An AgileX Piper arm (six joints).
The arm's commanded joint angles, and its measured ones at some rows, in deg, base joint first. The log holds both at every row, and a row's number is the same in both.
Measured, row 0:
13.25, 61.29, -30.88, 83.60, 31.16, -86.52
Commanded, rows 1 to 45:
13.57, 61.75, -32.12, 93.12, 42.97, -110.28
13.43, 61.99, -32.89, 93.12, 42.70, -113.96
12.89, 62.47, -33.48, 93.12, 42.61, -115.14
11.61, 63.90, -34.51, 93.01, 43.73, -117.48
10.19, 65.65, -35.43, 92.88, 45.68, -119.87
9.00, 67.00, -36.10, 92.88, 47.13, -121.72
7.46, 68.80, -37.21, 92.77, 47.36, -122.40
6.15, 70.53, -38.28, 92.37, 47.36, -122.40
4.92, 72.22, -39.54, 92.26, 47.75, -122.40
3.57, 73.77, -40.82, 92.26, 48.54, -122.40
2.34, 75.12, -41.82, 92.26, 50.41, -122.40
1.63, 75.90, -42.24, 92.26, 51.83, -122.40
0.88, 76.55, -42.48, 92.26, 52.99, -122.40
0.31, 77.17, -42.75, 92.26, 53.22, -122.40
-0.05, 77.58, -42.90, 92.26, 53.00, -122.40
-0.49, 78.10, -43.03, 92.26, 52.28, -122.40
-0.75, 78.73, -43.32, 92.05, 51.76, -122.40
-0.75, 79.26, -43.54, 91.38, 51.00, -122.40
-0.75, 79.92, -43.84, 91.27, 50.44, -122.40
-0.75, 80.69, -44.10, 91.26, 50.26, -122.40
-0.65, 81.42, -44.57, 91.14, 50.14, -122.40
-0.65, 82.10, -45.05, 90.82, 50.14, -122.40
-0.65, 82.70, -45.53, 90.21, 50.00, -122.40
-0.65, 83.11, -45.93, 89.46, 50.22, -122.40
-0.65, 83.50, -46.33, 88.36, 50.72, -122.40
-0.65, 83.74, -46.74, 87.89, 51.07, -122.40
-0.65, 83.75, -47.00, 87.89, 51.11, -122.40
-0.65, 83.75, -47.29, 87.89, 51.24, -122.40
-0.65, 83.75, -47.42, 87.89, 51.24, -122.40
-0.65, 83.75, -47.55, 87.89, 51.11, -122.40
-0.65, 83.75, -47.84, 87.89, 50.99, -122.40
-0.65, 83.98, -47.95, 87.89, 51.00, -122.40
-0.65, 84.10, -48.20, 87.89, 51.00, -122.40
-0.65, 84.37, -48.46, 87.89, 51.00, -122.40
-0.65, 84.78, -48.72, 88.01, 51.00, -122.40
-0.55, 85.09, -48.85, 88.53, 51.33, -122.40
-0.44, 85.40, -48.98, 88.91, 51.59, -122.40
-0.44, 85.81, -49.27, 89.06, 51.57, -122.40
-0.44, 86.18, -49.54, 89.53, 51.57, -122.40
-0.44, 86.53, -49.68, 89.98, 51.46, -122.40
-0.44, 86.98, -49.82, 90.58, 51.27, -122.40
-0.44, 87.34, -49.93, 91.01, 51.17, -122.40
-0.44, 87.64, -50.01, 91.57, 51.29, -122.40
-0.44, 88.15, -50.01, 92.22, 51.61, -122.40
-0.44, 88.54, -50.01, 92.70, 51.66, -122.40
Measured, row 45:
-0.38, 87.26, -49.57, 90.20, 51.12, -121.28
